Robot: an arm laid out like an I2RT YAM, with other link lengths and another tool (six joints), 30 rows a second.
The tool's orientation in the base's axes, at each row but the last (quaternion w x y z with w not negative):
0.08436, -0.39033, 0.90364, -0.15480
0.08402, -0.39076, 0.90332, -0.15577
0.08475, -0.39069, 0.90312, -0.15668
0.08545, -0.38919, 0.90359, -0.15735
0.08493, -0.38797, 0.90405, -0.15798
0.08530, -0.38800, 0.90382, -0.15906
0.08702, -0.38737, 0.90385, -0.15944
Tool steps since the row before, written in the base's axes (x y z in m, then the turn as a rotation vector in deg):
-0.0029, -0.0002, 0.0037, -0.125, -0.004, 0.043
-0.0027, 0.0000, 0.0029, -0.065, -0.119, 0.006
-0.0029, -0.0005, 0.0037, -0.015, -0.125, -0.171
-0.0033, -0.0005, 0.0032, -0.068, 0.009, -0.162
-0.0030, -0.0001, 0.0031, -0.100, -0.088, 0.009
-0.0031, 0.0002, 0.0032, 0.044, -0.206, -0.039
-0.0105, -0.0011, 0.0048, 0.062, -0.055, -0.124
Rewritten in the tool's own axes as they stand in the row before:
0.0020, 0.0006, -0.0042, 0.087, 0.067, -0.074
0.0018, 0.0008, -0.0035, 0.131, -0.035, 0.002
0.0022, 0.0004, -0.0042, 0.107, -0.011, 0.183
0.0025, 0.0008, -0.0038, 0.045, 0.109, 0.131
0.0020, 0.0009, -0.0037, 0.132, 0.007, -0.017
0.0019, 0.0011, -0.0039, 0.121, -0.149, 0.094
0.0078, 0.0046, -0.0072, 0.002, -0.033, 0.145

